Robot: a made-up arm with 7 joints.
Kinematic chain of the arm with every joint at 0, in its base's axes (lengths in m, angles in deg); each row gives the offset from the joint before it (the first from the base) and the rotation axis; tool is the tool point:
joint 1: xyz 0 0 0.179 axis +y
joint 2: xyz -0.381 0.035 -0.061 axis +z
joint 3: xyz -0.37 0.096 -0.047 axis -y
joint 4: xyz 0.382 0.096 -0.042 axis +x
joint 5: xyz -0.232 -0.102 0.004 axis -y
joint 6: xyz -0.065 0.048 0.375 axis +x
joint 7: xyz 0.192 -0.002 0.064 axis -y
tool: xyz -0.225 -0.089 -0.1
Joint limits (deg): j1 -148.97..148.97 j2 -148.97..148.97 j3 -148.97..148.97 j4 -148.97..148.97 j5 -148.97..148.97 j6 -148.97..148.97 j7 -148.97..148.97
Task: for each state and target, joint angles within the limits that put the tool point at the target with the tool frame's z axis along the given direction. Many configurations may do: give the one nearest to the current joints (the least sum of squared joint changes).
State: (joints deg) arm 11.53 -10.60 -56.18 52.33 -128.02 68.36 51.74
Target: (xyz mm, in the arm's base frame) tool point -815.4 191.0 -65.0 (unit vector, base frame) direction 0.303 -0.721 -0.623
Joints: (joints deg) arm 15.47 21.53 -61.58 44.77 -105.52 60.66 39.80
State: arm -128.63 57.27 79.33 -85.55 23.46 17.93 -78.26
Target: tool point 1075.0 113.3 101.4 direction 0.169 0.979 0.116
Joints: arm -148.79 44.44 78.16 -125.55 56.19 -8.38 -52.76
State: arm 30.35 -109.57 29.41 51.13 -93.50 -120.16 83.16
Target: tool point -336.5 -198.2 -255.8 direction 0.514 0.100 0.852
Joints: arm 11.16 -91.43 -10.66 13.30 -110.14 -135.14 40.73
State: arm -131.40 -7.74 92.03 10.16 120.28 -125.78 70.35
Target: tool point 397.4 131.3 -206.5 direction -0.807 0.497 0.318
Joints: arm -89.48 -1.47 103.20 13.64 124.66 -124.73 62.56
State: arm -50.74 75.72 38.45 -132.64 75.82 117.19 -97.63
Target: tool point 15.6 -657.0 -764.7 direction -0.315 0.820 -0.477
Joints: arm -77.49 100.36 64.03 -115.39 66.96 60.46 -124.32
